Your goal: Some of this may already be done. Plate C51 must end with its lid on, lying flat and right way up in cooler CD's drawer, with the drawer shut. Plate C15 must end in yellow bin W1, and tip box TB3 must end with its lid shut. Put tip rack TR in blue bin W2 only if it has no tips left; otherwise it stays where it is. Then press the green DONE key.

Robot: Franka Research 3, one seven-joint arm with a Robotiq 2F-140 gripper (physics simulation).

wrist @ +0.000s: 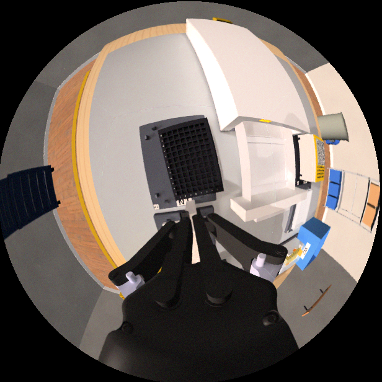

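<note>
My gripper (191,206) is shut, its pale fingertips together just beyond the near edge of a black grid rack (192,159). The rack's openings look dark, and no tips can be made out in them. It sits on a dark grey base (151,170); I cannot tell for certain whether it is tip rack TR. A large white cooler body (260,75) stands at the upper right, with its white drawer (242,207) pulled open and no plate visible inside. The blue bin (313,237) is at the lower right. Plates C51 and C15, tip box TB3 and the DONE key cannot be identified.
A white and black device with a yellow label (320,172) stands right of the drawer. Small yellow items (293,257) lie beside the blue bin. Another dark grey block (167,218) is partly hidden by the fingers. A wire rack with blue and orange bins stands at far right.
</note>
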